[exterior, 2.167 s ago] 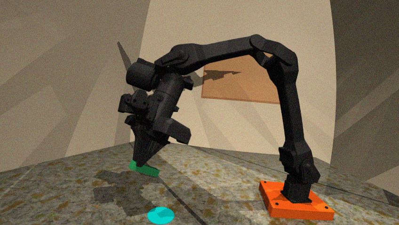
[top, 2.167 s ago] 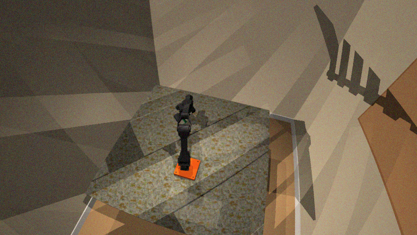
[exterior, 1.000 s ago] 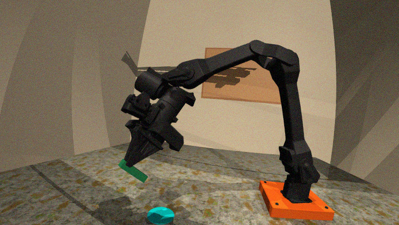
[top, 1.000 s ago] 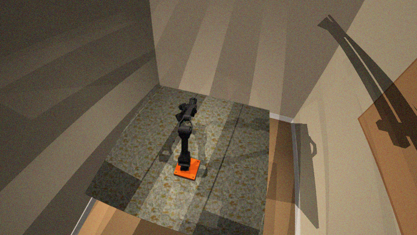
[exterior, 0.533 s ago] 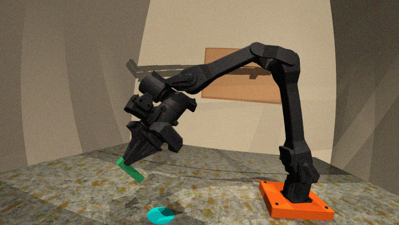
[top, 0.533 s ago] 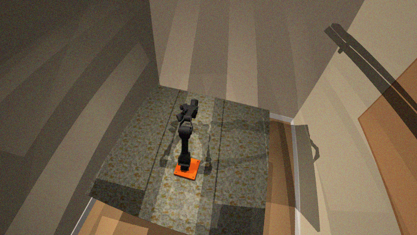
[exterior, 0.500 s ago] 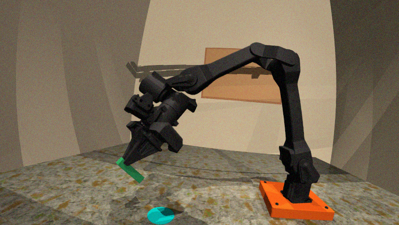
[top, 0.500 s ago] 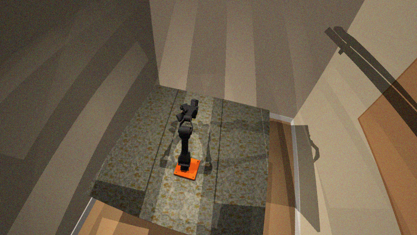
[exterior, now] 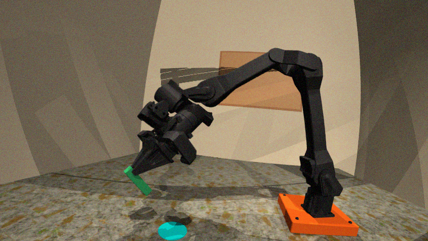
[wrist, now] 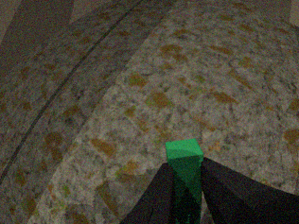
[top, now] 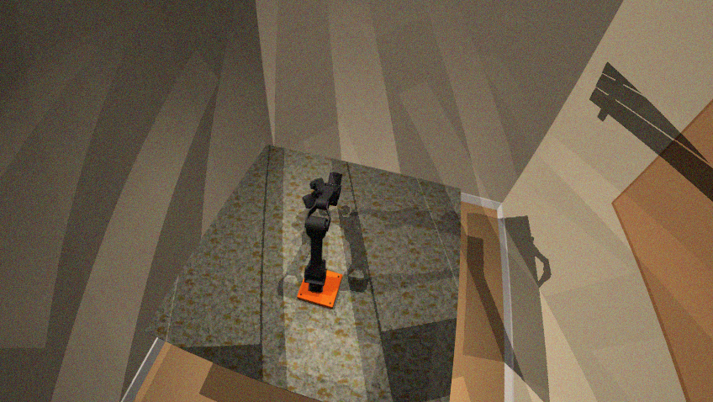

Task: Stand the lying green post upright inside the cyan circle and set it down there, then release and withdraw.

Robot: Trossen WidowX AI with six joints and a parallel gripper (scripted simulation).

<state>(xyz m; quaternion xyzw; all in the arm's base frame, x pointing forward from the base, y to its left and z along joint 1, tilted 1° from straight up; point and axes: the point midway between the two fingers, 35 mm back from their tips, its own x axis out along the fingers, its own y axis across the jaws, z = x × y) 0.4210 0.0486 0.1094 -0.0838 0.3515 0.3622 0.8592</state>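
The cyan circle lies 8 cm behind my gripper tip, 1 cm to the right of it and 12 cm below it. From my gripper tip the other things lie so: green post 1 cm behind, 1 cm to the right, 2 cm below.
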